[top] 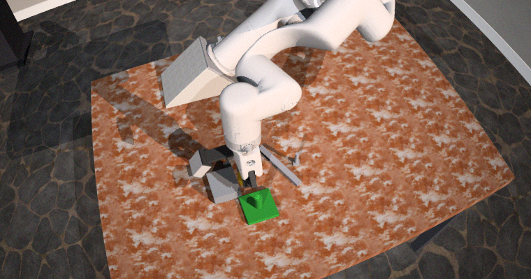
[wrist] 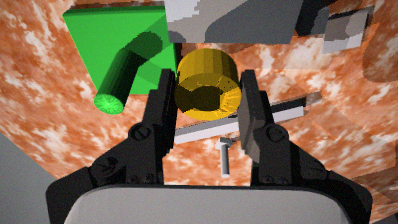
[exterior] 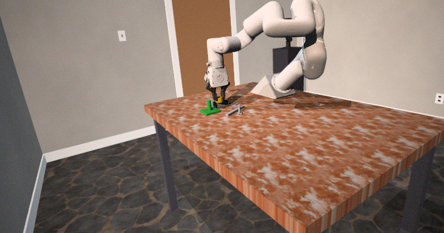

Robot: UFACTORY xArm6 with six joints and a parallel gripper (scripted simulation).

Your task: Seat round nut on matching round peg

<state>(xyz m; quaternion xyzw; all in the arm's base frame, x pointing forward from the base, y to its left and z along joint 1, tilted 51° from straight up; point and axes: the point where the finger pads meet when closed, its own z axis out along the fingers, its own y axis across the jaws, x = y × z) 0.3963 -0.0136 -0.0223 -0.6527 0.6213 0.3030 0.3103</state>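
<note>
Now: the grey block 6 cm to the right of my hand, 5 cm below it and 1 cm behind it. Round my hand: grey bar: 10 cm to the left, 6 cm below, 3 cm behind.
</note>
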